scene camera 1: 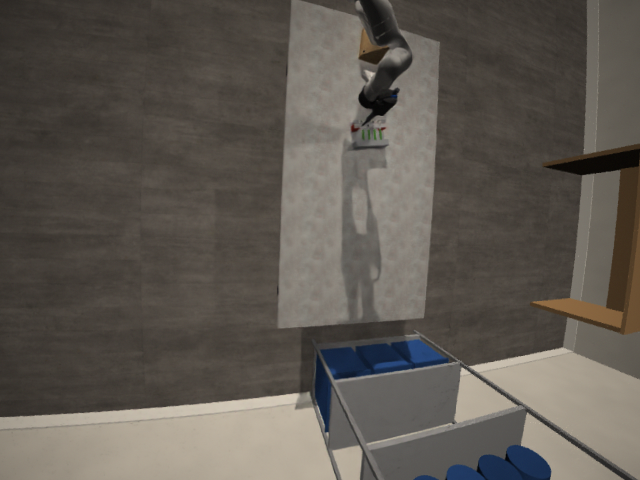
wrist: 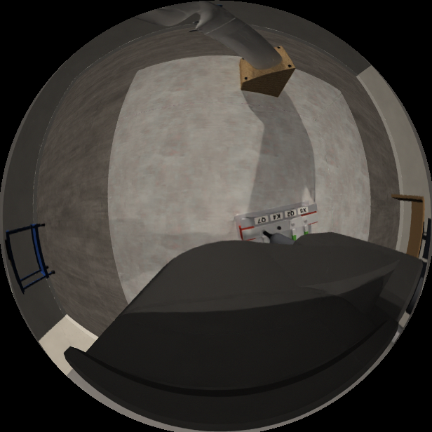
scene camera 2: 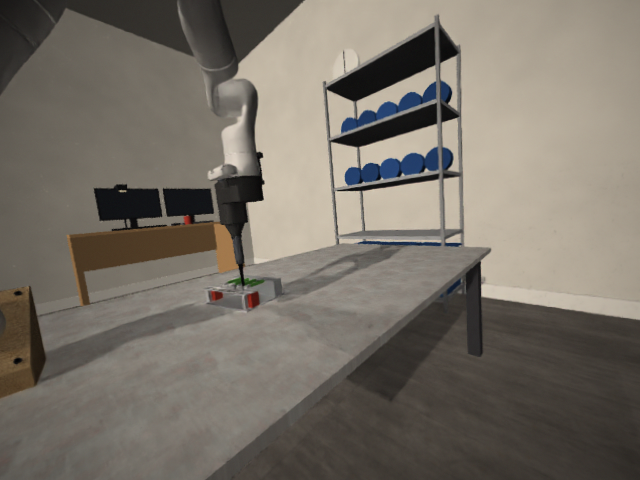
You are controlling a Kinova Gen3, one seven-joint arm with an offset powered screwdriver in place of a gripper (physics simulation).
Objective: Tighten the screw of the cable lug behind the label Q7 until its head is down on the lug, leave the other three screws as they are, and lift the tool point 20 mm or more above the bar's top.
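Places are measured from the arm's base along level axes (x up, y back, z right), in millimetres.
Where they show: end effector, tool point: (scene camera 1: 362,125) (scene camera 2: 243,286).
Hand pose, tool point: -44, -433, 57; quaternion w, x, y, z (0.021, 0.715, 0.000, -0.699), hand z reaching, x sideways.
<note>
After its pixels a point has its place, as x, y, z.
The screwdriver (scene camera 1: 363,124) @[-27, -435, 60] (scene camera 2: 242,284) @[-37, -429, 59] (wrist: 265,232) points down with its dark tip low over the terminal block (scene camera 1: 372,145) @[-49, -523, -2] (scene camera 2: 269,292) @[-81, -506, 66] (wrist: 240,219). In the wrist view the tip is close behind the label Q7 (wrist: 261,220), at the place of that label's lug. The tip and shank cover the Q7 screw, so its head height and any contact do not show. A dark round screw head (wrist: 279,228) shows behind the label K4 (wrist: 276,216). Pale lugs show behind the labels Q2 (wrist: 290,213) and X8 (wrist: 303,210). The tool has no fingers.
A wooden block (scene camera 1: 370,50) @[-26, -60, 32] (scene camera 2: 19,341) @[-28, -56, 33] (wrist: 267,80) stands on the table (scene camera 1: 315,206) @[-95, -840, 275] (scene camera 2: 330,330) @[-94, -444, 344] (wrist: 185,150) near the arm's base. Green strips (scene camera 1: 372,134) @[-91, -450, -21] lie on the terminal block. A shelf rack (scene camera 2: 438,129) and a desk (scene camera 2: 149,248) stand beyond the table.
</note>
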